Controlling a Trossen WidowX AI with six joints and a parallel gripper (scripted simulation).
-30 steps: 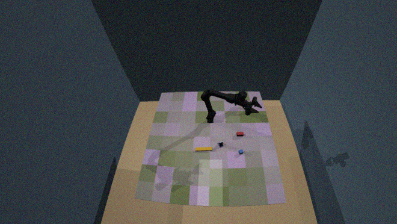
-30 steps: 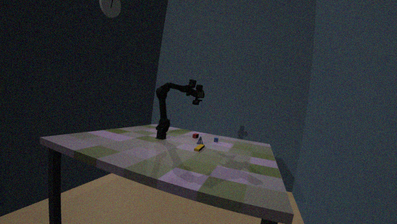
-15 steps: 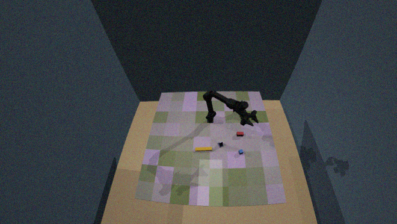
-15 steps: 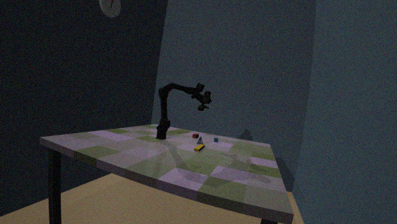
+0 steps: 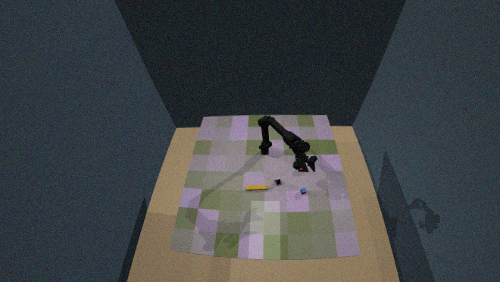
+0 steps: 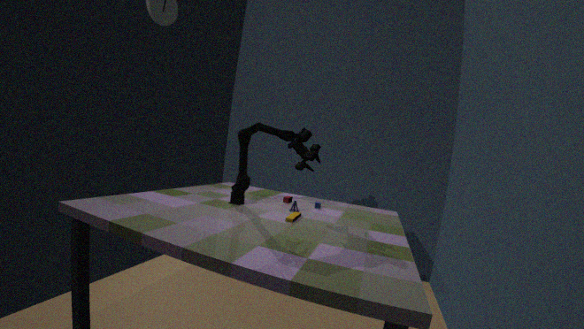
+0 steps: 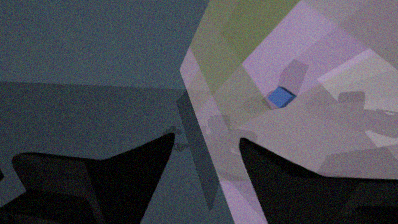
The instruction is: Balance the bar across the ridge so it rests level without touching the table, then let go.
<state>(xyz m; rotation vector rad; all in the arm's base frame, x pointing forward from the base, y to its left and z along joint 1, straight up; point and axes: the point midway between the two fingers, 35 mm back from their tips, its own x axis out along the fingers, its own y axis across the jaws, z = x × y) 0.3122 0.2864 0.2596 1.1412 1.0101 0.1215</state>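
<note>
Now: gripper tip 1 cm short of the yellow bar, 37 cm to the left of it and 23 cm above it. Also, from my gripper tip: blue block 4 cm ahead, 2 cm to the right, 22 cm below; then red block 15 cm behind, 22 cm below.
</note>
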